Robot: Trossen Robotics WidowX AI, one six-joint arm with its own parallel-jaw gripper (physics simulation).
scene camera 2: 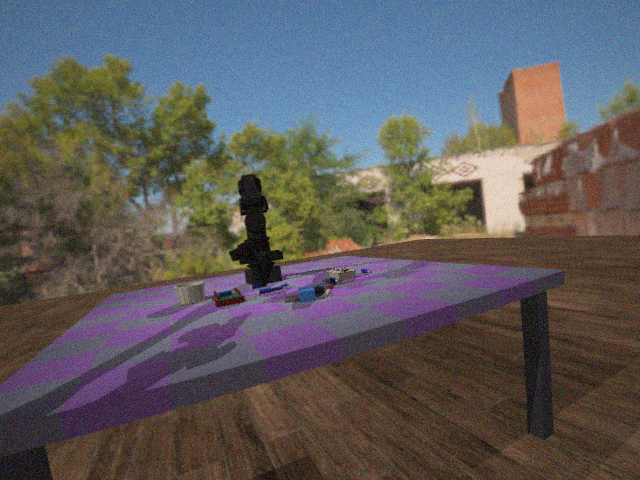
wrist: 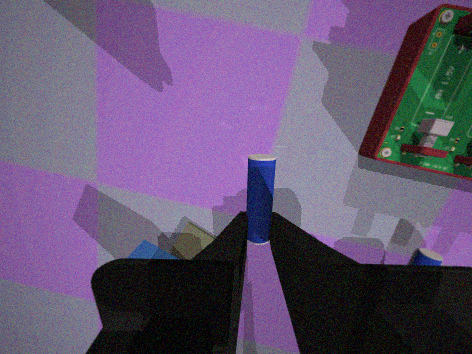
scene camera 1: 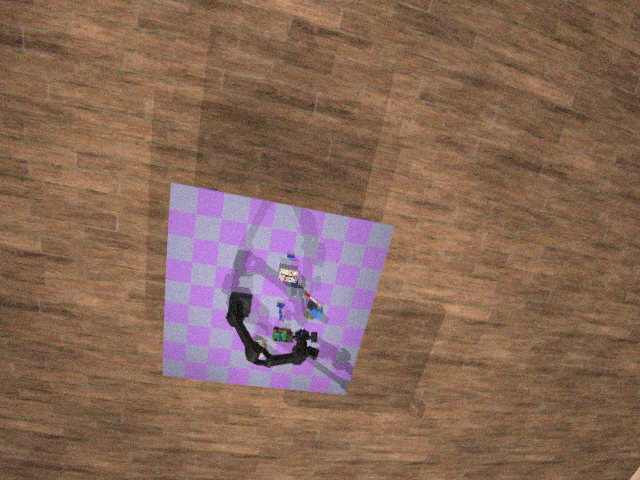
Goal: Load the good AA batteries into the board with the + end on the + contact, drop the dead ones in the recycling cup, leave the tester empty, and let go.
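Places are measured from the arm's base along level axes (x right, y ahead, z up), in metres.
Pixels of known places: gripper, fingertip midpoint: (scene camera 2: 263, 286) (wrist: 257, 218) (scene camera 1: 302, 329); arm's base at its link origin: (scene camera 1: 237, 306).
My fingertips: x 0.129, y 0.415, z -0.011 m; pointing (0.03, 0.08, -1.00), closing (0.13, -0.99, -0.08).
For each thing: its top centre in the pictures, then the offset to it from my fingertips.
- blue battery at its top centre: (wrist: 260, 206) dy +0.001, dx +0.014, dz +0.014 m
- green board with dark red walls, top centre: (scene camera 2: 226, 290) (scene camera 1: 281, 337) dy -0.128, dx +0.083, dz -0.010 m
- second blue cylinder at its top centre: (wrist: 426, 285) dy -0.148, dx -0.051, dz -0.034 m
- pale cup at its top centre: (scene camera 2: 189, 284) (scene camera 1: 258, 351) dy -0.265, dx +0.181, dz +0.012 m
- pale printed box at its top centre: (scene camera 2: 339, 266) (scene camera 1: 288, 277) dy -0.131, dx -0.346, dz -0.005 m
- small blue piece at its top centre: (scene camera 2: 365, 269) (scene camera 1: 290, 257) dy -0.127, dx -0.463, dz -0.034 m
- blue block at its top centre: (scene camera 2: 306, 288) (scene camera 1: 316, 314) dy +0.077, dx -0.103, dz -0.018 m
- olive piece at its top centre: (wrist: 207, 254) dy +0.035, dx -0.070, dz -0.045 m
- long blue item at its top centre: (scene camera 2: 276, 287) (scene camera 1: 279, 310) dy -0.159, dx -0.096, dz -0.037 m
My gripper (wrist: 257, 218) is shut on a blue battery (wrist: 261, 197); its fingertips grip the battery's lower part in the wrist view. The green board with dark red walls (scene camera 1: 276, 338) (scene camera 2: 235, 300) (wrist: 395, 85) is at upper right in the wrist view, apart from the held battery. Something blue lies in the board in scene camera 2. A second blue cylinder (wrist: 428, 258) shows partly behind the right finger. A pale cup (scene camera 2: 190, 292) stands beyond the board; the arm partly hides it in scene camera 1. Battery end markings are too small to read.
A pale printed box (scene camera 1: 287, 274) (scene camera 2: 342, 274) stands farther along the table, with a small blue piece (scene camera 1: 291, 255) (scene camera 2: 364, 270) beyond it. A blue block (scene camera 1: 315, 312) (scene camera 2: 307, 293) lies beside an olive piece (wrist: 196, 239). A long blue item (scene camera 1: 280, 311) (scene camera 2: 272, 288) lies near the arm.
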